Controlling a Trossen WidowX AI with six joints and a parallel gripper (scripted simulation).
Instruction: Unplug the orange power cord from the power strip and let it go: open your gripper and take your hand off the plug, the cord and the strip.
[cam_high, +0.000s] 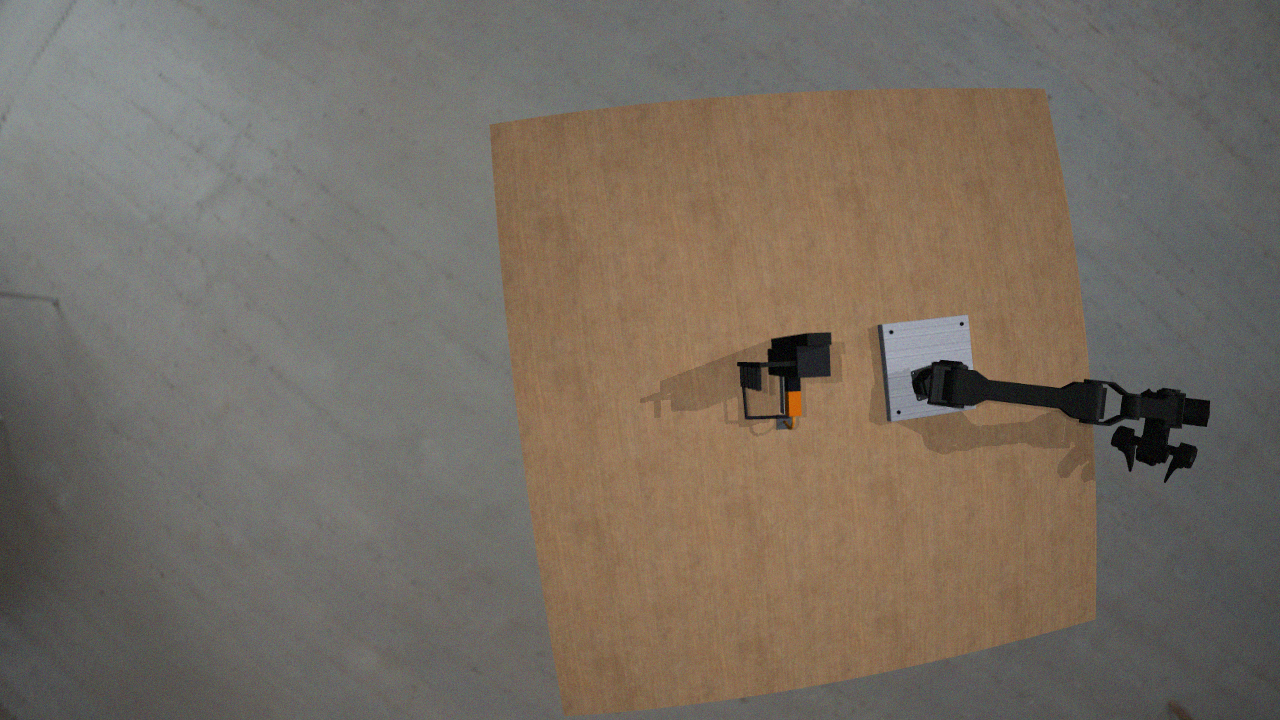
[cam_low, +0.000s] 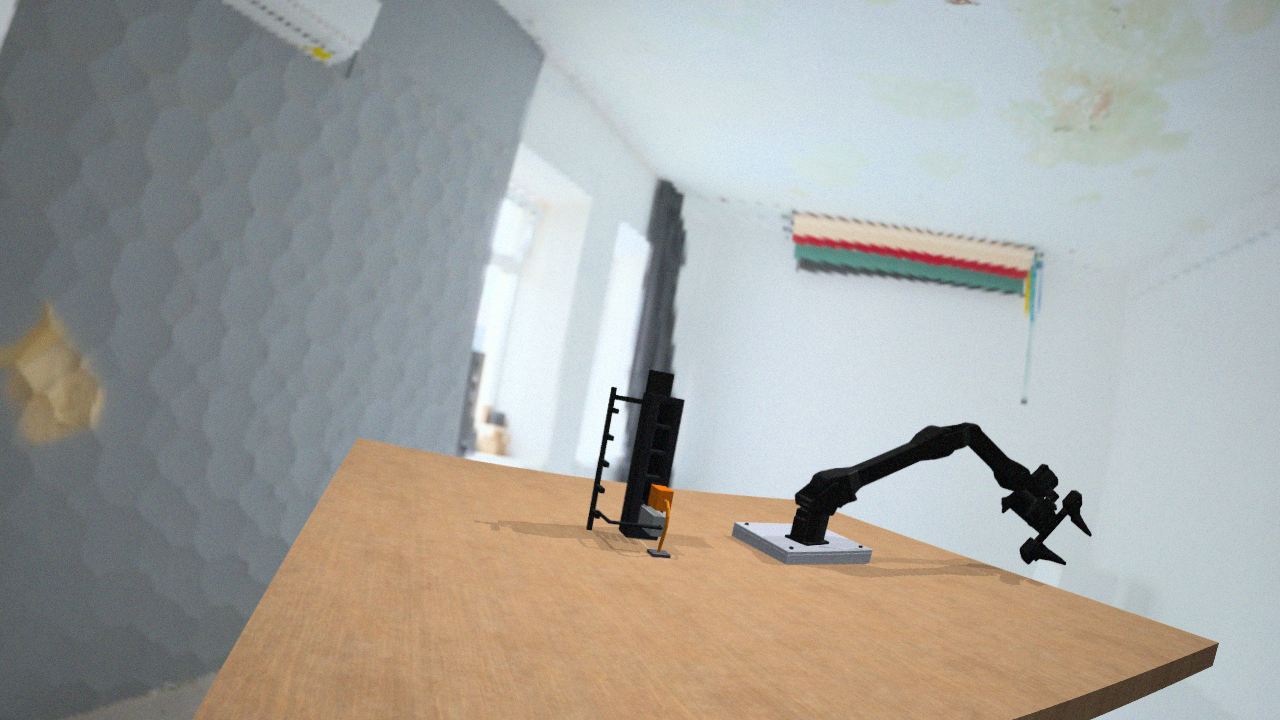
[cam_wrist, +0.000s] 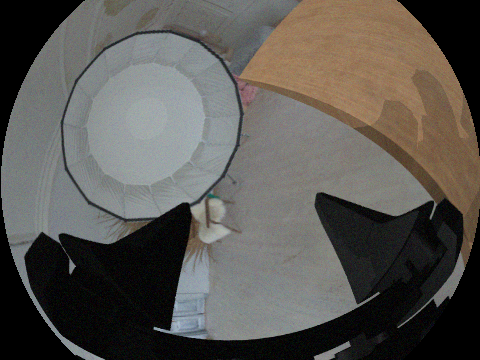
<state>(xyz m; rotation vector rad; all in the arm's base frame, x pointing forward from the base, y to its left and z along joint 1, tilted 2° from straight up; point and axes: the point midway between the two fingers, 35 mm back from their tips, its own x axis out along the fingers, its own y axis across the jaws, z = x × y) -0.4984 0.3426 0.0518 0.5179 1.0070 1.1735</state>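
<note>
Now: the orange plug 800 mm ahead of my gripper tip, 450 mm to the right of it and 20 mm above it.
</note>
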